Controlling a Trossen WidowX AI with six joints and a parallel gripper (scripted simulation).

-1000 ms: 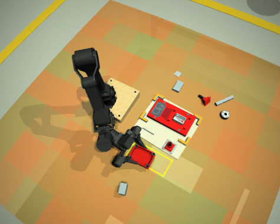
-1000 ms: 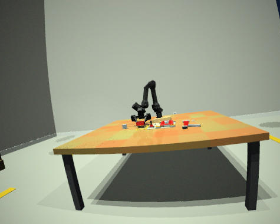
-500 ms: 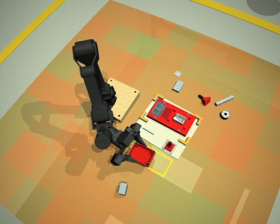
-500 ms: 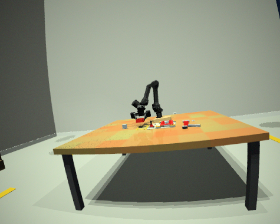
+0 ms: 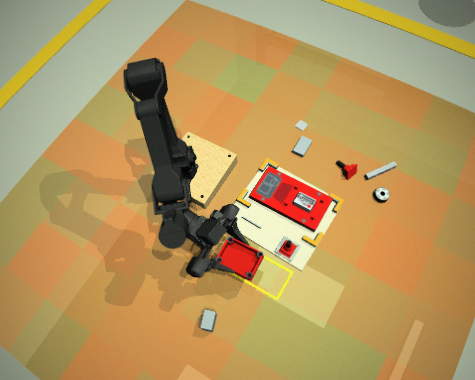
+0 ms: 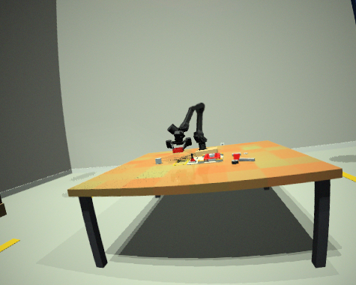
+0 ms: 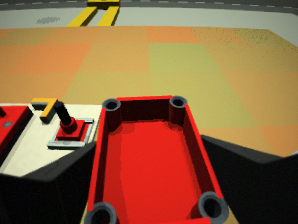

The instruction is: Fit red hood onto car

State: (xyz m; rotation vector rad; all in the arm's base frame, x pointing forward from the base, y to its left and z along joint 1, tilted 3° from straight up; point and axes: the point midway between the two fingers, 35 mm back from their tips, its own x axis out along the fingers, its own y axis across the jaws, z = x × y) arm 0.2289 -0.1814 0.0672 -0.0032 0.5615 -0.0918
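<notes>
The red hood is 1 cm behind my gripper tip and 1 cm below it. Also, from my gripper tip: grey engine block (9 cm ahead, 23 cm to the left, 6 cm below); silver wheel (28 cm ahead, 33 cm to the left, 8 cm below).
</notes>
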